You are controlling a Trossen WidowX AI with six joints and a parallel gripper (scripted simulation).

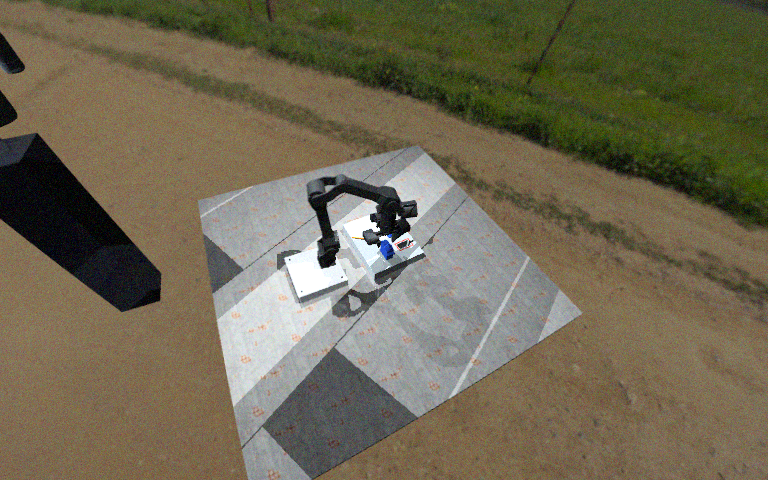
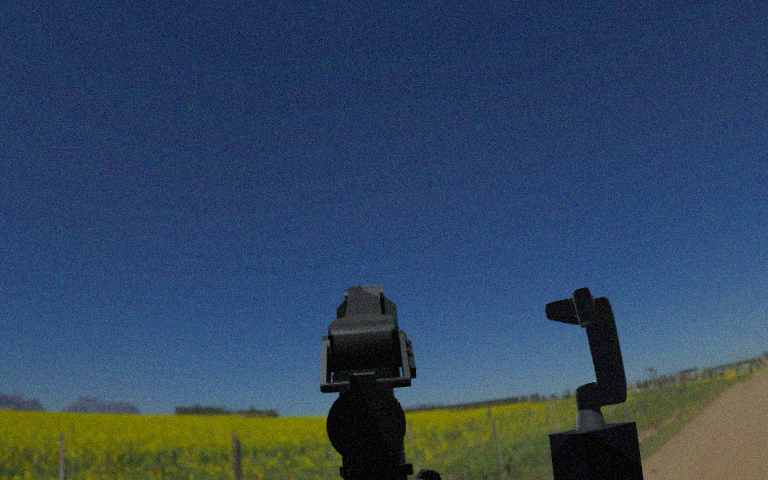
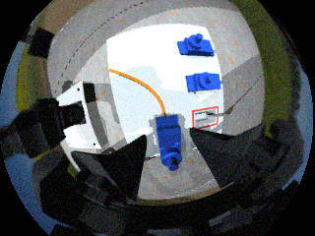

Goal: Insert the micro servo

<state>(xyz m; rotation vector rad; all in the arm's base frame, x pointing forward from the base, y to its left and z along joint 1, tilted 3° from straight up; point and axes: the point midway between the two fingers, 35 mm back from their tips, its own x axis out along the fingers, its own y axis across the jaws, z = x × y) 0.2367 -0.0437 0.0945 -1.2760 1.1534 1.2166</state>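
Right now my gripper tip is 7 cm to the right of the white deck, 7 cm above it and 2 cm past it.
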